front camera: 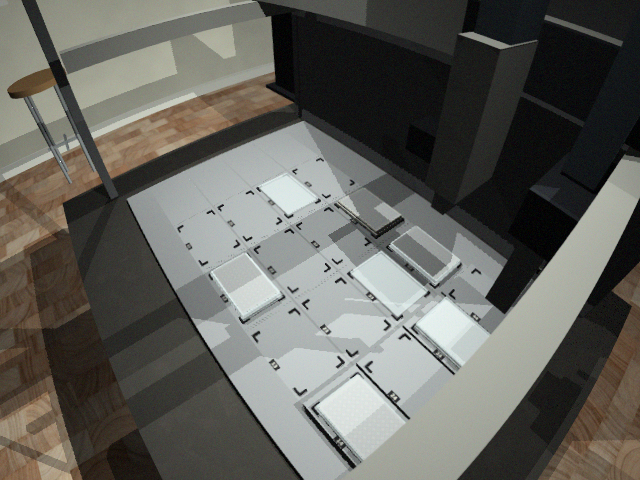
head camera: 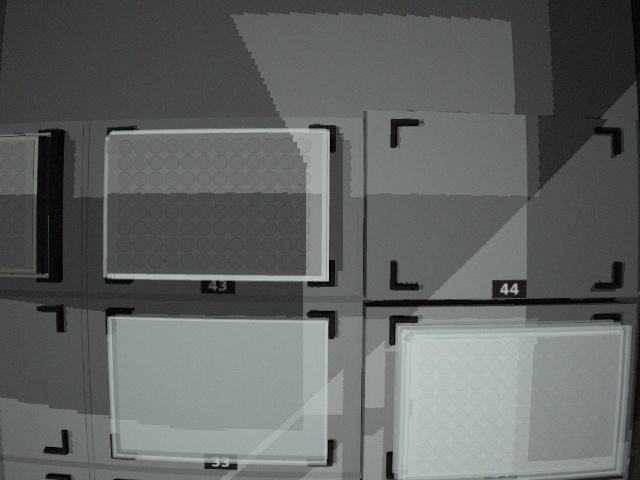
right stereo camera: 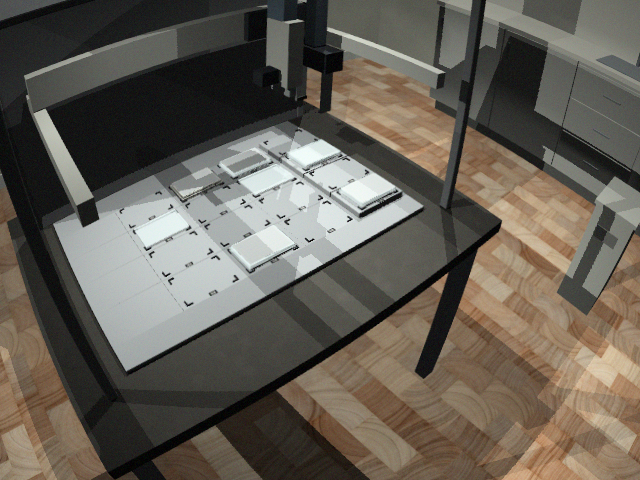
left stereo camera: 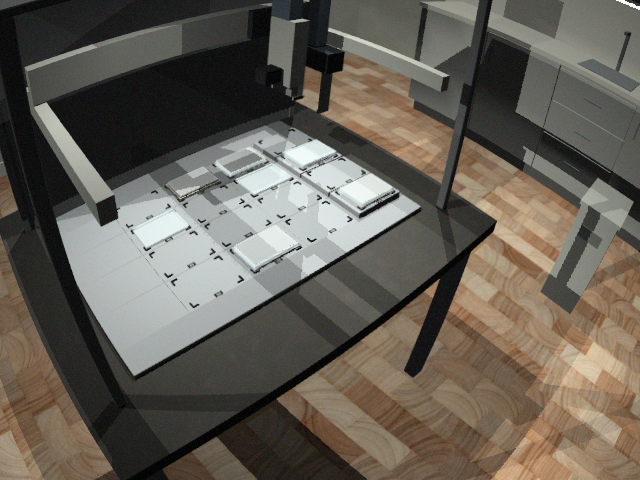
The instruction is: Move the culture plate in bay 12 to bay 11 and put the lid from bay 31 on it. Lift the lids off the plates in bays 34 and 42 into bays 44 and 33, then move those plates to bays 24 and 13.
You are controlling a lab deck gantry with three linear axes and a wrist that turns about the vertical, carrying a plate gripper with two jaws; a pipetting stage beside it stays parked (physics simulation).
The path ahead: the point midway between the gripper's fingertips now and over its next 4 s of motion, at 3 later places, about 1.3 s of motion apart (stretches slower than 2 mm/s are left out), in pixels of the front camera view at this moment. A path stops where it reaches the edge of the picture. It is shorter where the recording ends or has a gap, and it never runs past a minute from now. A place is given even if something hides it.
My gripper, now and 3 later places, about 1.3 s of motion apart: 514,283; 251,236; 231,237; 238,263
